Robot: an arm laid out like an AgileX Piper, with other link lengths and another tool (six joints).
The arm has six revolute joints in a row. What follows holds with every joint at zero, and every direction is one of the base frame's. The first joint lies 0.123 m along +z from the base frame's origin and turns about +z. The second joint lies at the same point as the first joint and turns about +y. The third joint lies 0.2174 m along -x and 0.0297 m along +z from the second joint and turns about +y. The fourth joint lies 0.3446 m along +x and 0.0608 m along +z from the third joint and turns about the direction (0.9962, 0, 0.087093). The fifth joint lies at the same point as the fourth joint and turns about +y. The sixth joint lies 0.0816 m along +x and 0.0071 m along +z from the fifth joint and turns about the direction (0.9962, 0, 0.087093). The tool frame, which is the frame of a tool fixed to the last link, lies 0.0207 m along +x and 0.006 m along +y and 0.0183 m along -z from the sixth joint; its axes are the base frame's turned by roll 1.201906, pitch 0.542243 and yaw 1.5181 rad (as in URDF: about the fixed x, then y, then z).
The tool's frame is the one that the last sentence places.
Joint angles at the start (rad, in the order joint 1, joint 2, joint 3, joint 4, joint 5, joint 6): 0.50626 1.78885 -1.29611 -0.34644 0.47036 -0.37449
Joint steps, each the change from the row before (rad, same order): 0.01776 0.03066 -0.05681 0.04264 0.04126 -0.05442; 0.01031 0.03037 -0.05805 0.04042 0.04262 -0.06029; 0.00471 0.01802 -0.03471 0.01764 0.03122 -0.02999; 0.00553 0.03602 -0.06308 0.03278 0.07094 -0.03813; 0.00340 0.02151 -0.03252 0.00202 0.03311 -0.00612; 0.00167 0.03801 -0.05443 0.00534 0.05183 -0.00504; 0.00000 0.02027 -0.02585 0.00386 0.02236 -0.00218; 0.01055 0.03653 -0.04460 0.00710 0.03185 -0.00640; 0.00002 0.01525 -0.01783 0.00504 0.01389 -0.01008; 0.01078 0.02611 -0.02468 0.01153 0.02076 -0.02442; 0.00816 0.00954 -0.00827 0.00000 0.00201 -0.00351; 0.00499 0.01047 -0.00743 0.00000 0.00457 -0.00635; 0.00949 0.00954 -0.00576 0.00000 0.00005 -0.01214; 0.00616 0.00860 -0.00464 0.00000 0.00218 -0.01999; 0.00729 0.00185 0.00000 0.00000 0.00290 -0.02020; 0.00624 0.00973 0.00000 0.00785 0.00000 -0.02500
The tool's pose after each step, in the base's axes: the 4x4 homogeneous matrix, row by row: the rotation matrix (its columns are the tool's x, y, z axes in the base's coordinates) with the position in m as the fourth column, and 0 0 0 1 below. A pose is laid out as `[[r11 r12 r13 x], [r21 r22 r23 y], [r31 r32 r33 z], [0 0 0 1]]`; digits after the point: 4 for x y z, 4 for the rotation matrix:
[[-0.7607 -0.3346 0.5562 0.4151], [-0.0689 0.8937 0.4434 0.2134], [-0.6454 0.2990 -0.7029 0.1378], [0 0 0 1]]
[[-0.7687 -0.3571 0.5307 0.4189], [-0.1019 0.8874 0.4496 0.2219], [-0.6315 0.2915 -0.7185 0.1436], [0 0 0 1]]
[[-0.7750 -0.3664 0.5149 0.4210], [-0.1213 0.8859 0.4478 0.2259], [-0.6202 0.2847 -0.7310 0.1469], [0 0 0 1]]
[[-0.7990 -0.3635 0.4790 0.4239], [-0.1421 0.8882 0.4370 0.2313], [-0.5842 0.2811 -0.7614 0.1505], [0 0 0 1]]
[[-0.8087 -0.3598 0.4653 0.4258], [-0.1515 0.8918 0.4263 0.2339], [-0.5684 0.2743 -0.7757 0.1513], [0 0 0 1]]
[[-0.8260 -0.3465 0.4446 0.4299], [-0.1570 0.8990 0.4088 0.2369], [-0.5414 0.2678 -0.7970 0.1515], [0 0 0 1]]
[[-0.8345 -0.3393 0.4342 0.4321], [-0.1581 0.9023 0.4012 0.2382], [-0.5278 0.2661 -0.8066 0.1505], [0 0 0 1]]
[[-0.8443 -0.3409 0.4135 0.4337], [-0.1706 0.9024 0.3956 0.2455], [-0.5080 0.2635 -0.8201 0.1482], [0 0 0 1]]
[[-0.8486 -0.3426 0.4032 0.4352], [-0.1783 0.9027 0.3917 0.2466], [-0.4981 0.2605 -0.8271 0.1468], [0 0 0 1]]
[[-0.8537 -0.3602 0.3762 0.4344], [-0.2071 0.8975 0.3894 0.2529], [-0.4779 0.2545 -0.8407 0.1423], [0 0 0 1]]
[[-0.8524 -0.3694 0.3701 0.4335], [-0.2180 0.8944 0.3906 0.2570], [-0.4753 0.2522 -0.8429 0.1405], [0 0 0 1]]
[[-0.8527 -0.3768 0.3618 0.4331], [-0.2298 0.8925 0.3881 0.2596], [-0.4692 0.2478 -0.8476 0.1380], [0 0 0 1]]
[[-0.8485 -0.3945 0.3527 0.4317], [-0.2505 0.8866 0.3889 0.2641], [-0.4661 0.2416 -0.8511 0.1354], [0 0 0 1]]
[[-0.8433 -0.4147 0.3418 0.4309], [-0.2761 0.8800 0.3865 0.2669], [-0.4610 0.2316 -0.8566 0.1328], [0 0 0 1]]
[[-0.8366 -0.4362 0.3314 0.4291], [-0.3022 0.8721 0.3849 0.2696], [-0.4569 0.2218 -0.8614 0.1319], [0 0 0 1]]
[[-0.8323 -0.4571 0.3137 0.4274], [-0.3288 0.8626 0.3846 0.2726], [-0.4464 0.2170 -0.8681 0.1270], [0 0 0 1]]

